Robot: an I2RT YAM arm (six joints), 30 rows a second.
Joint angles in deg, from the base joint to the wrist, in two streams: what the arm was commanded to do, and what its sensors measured. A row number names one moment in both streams.
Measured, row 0:
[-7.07 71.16 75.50 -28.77 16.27 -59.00]
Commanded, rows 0 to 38:
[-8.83 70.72 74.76 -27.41 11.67 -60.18]
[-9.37 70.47 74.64 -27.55 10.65 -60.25]
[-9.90 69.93 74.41 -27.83 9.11 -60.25]
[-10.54 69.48 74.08 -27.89 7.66 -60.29]
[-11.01 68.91 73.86 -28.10 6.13 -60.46]
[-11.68 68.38 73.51 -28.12 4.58 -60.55]
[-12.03 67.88 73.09 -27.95 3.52 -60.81]
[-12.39 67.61 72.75 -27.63 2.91 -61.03]
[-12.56 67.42 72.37 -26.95 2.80 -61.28]
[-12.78 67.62 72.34 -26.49 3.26 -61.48]
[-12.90 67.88 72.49 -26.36 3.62 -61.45]
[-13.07 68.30 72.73 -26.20 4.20 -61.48]
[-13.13 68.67 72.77 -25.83 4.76 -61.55]
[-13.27 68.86 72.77 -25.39 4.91 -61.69]
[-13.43 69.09 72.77 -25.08 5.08 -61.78]
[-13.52 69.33 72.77 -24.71 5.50 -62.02]
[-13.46 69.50 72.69 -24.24 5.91 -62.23]
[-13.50 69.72 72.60 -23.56 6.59 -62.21]
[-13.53 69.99 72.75 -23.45 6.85 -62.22]
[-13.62 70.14 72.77 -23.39 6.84 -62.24]
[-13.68 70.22 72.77 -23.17 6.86 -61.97]
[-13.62 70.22 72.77 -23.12 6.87 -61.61]
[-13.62 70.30 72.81 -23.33 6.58 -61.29]
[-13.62 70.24 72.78 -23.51 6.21 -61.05]
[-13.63 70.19 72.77 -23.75 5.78 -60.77]
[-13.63 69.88 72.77 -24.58 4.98 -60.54]
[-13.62 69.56 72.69 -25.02 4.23 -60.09]
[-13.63 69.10 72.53 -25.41 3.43 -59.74]
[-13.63 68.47 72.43 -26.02 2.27 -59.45]
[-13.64 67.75 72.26 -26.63 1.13 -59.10]
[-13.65 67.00 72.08 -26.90 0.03 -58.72]
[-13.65 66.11 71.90 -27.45 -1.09 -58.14]
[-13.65 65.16 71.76 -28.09 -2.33 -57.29]
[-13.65 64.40 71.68 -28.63 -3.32 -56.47]
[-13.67 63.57 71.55 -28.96 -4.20 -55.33]
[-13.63 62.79 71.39 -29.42 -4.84 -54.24]
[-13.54 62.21 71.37 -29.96 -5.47 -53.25]
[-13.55 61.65 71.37 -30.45 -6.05 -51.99]
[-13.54 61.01 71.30 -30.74 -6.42 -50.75]
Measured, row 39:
[-13.37 62.98 71.83 -27.97 -2.24 -56.18]
